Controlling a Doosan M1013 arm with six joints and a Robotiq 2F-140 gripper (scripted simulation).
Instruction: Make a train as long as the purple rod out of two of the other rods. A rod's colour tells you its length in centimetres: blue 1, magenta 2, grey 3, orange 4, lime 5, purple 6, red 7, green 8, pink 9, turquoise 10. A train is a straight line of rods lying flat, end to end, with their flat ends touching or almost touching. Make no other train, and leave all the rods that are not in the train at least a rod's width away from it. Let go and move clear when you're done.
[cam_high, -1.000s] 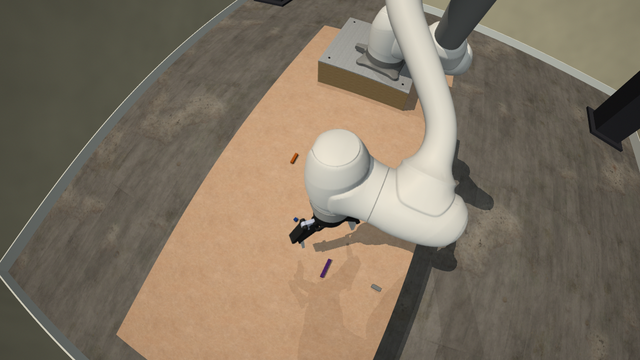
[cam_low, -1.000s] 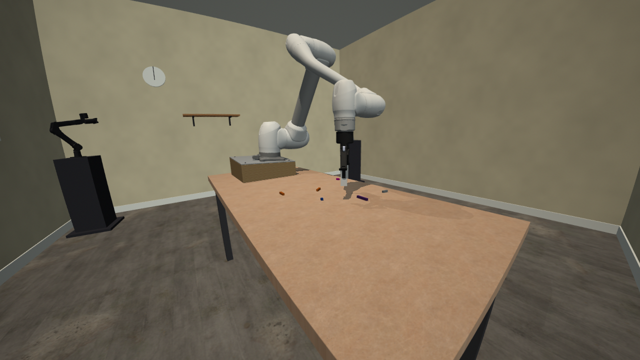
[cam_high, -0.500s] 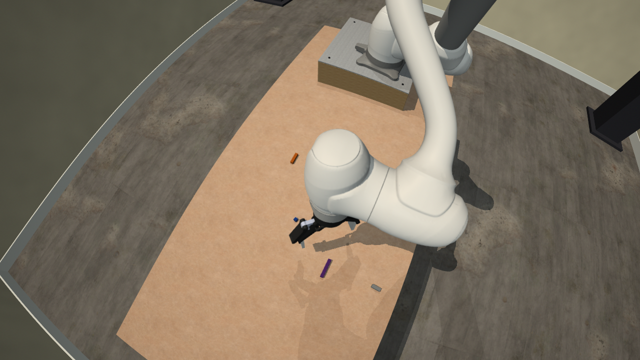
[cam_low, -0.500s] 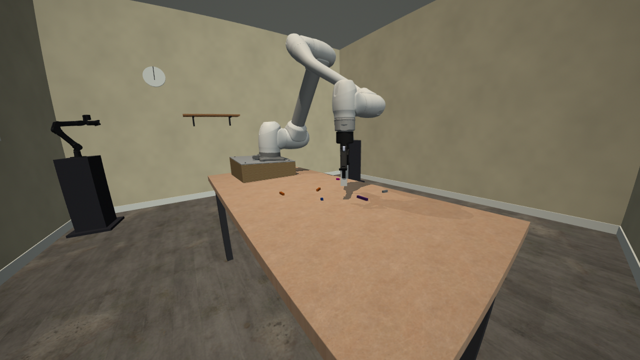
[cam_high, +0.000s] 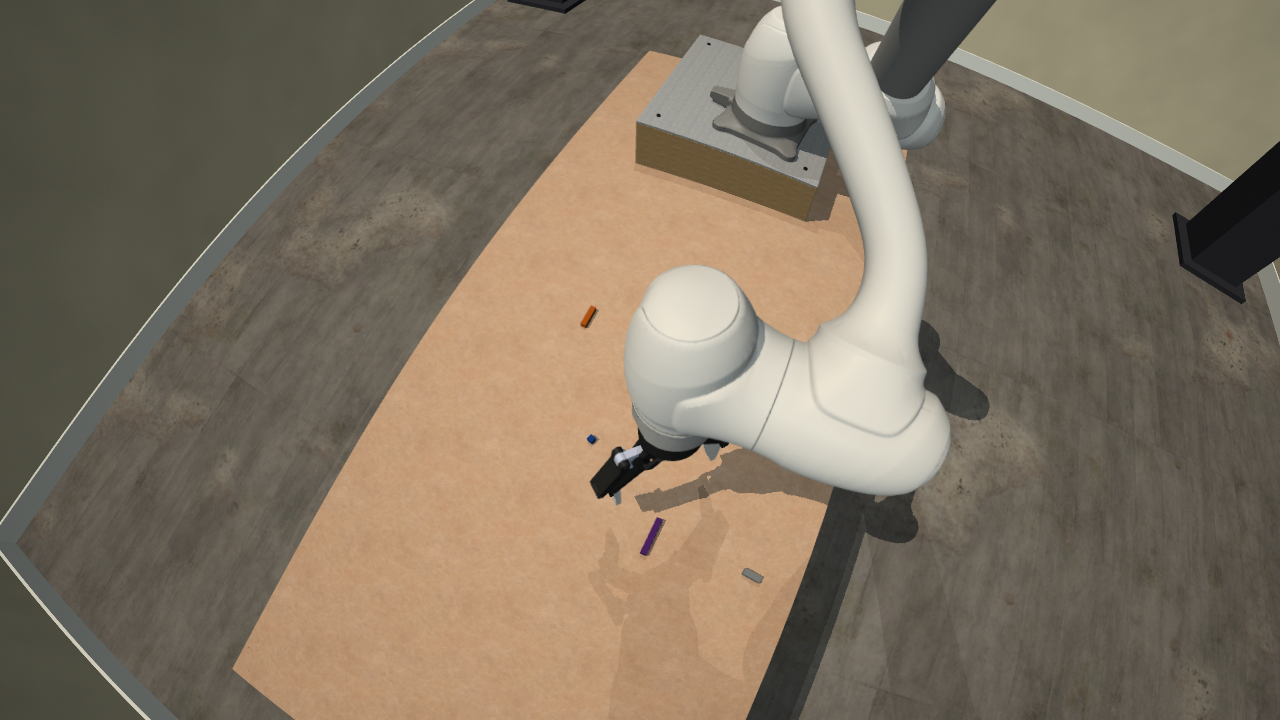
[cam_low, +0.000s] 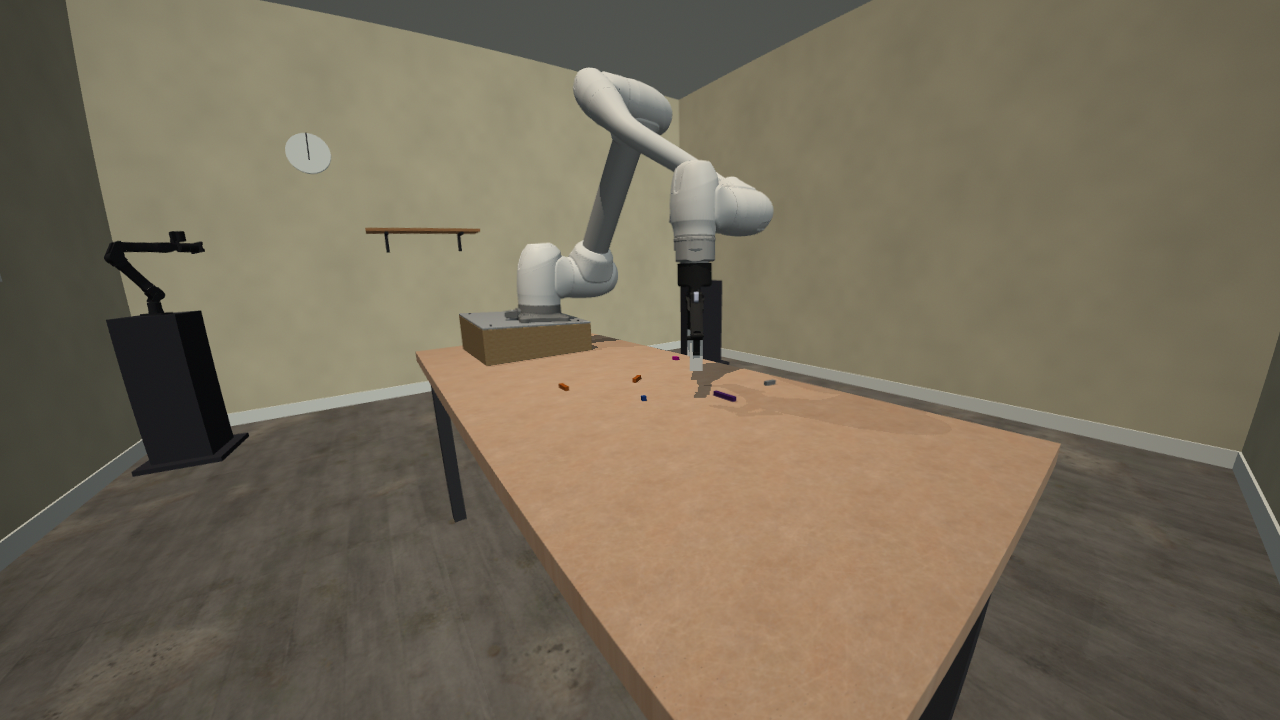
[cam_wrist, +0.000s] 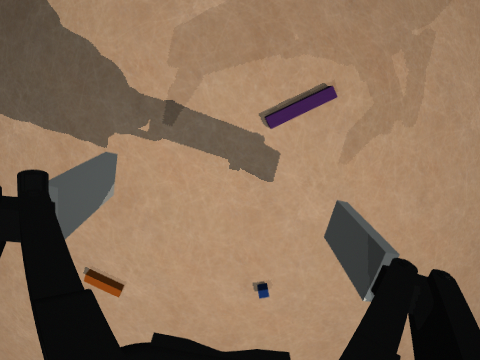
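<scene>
Now: hand 31 cm past the magenta rod, 16 cm to the right of it and 7 cm above it. Round my hand: purple rod 8 cm ahead, 3 cm to the left, 7 cm below; blue rod 1 cm behind, 13 cm to the right, 7 cm below; orange rod 16 cm behind, 6 cm to the right, 7 cm below.
</scene>
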